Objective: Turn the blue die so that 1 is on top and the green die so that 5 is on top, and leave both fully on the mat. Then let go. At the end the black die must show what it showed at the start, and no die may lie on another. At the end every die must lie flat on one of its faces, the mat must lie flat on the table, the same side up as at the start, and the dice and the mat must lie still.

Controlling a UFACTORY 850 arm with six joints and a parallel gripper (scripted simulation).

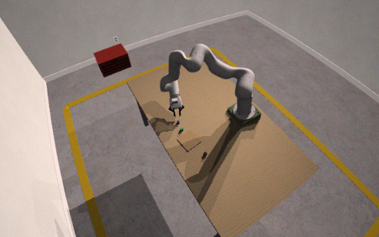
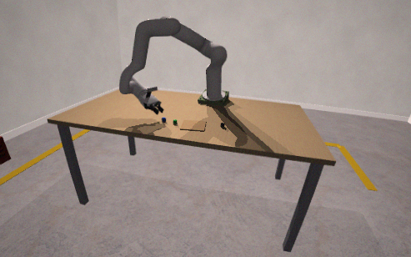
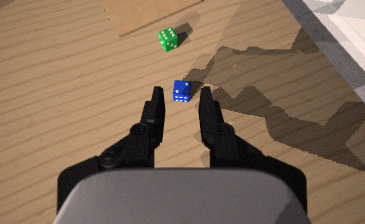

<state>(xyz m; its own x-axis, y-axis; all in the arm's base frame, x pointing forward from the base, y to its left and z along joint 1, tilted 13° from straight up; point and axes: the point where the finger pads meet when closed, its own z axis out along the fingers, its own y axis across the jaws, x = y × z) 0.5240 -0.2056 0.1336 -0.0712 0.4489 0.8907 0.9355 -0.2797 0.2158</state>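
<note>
My hand is 10 mm short of the blue die, 40 mm to the right of it and 50 mm above it. Round my hand: mat 240 mm to the left, 60 mm below; then black die 50 mm behind, 400 mm to the left, 50 mm below; then green die 20 mm ahead, 120 mm to the left, 50 mm below.
</note>
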